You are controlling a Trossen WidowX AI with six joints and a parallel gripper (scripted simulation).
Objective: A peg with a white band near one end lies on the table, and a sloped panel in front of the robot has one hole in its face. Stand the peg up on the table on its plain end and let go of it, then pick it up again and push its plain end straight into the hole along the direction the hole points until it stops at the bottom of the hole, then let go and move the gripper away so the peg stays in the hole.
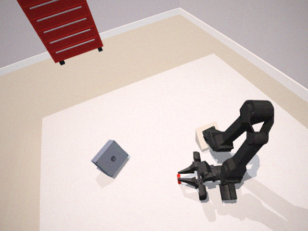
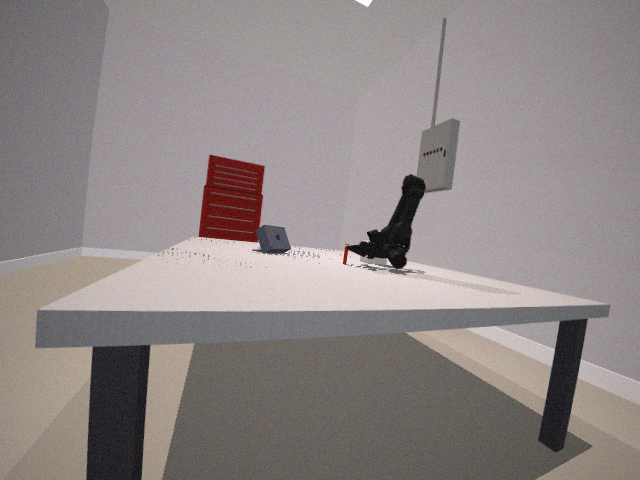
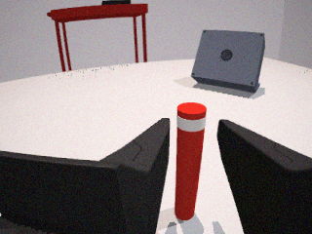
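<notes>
My gripper tip is 1 cm above the red peg. From my gripper tip the other things lie so: grey-blue sloped panel 24 cm ahead, 22 cm to the right, 1 cm below.
</notes>
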